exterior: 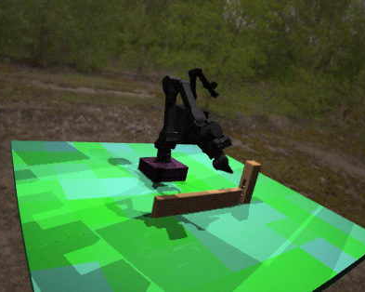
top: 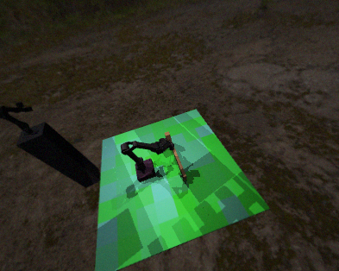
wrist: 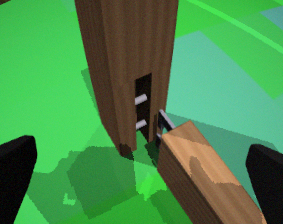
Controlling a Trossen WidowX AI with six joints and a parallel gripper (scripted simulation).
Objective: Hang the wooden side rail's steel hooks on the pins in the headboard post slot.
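Now: gripper tip 5 cm short of the wooden headboard post, 8 cm to the right of it and 6 cm above it.
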